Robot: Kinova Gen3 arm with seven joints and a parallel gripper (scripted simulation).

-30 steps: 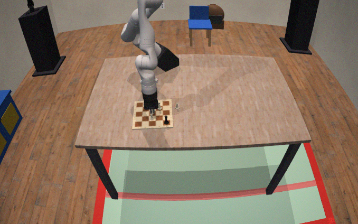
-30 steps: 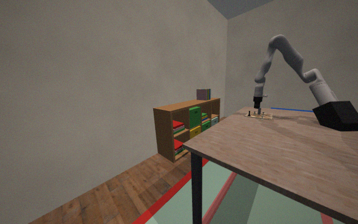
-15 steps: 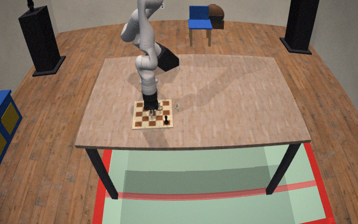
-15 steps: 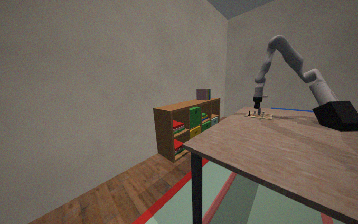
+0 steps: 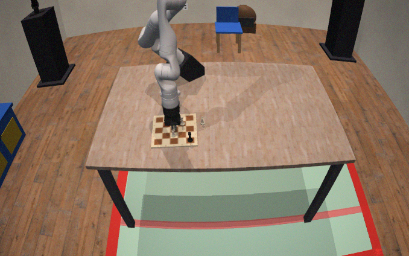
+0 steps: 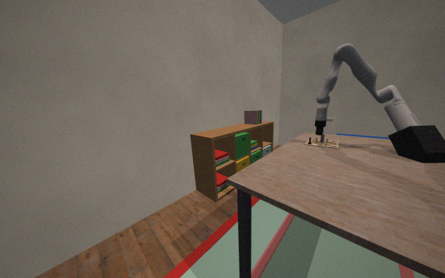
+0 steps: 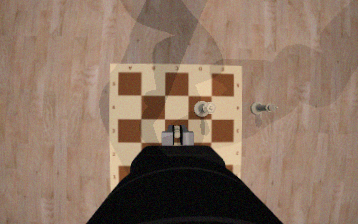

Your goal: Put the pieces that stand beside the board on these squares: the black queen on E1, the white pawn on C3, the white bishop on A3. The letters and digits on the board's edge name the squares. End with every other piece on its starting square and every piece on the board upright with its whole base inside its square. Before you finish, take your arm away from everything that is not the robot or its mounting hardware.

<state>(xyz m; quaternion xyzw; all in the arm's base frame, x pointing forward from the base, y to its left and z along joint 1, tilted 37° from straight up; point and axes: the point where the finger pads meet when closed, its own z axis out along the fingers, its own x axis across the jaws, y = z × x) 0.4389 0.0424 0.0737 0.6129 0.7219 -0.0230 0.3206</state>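
My hand is 1 cm above the white pawn. From my hand the other things lie so: black queen (7 cm ahead, 8 cm to the left); chessboard (3 cm below).
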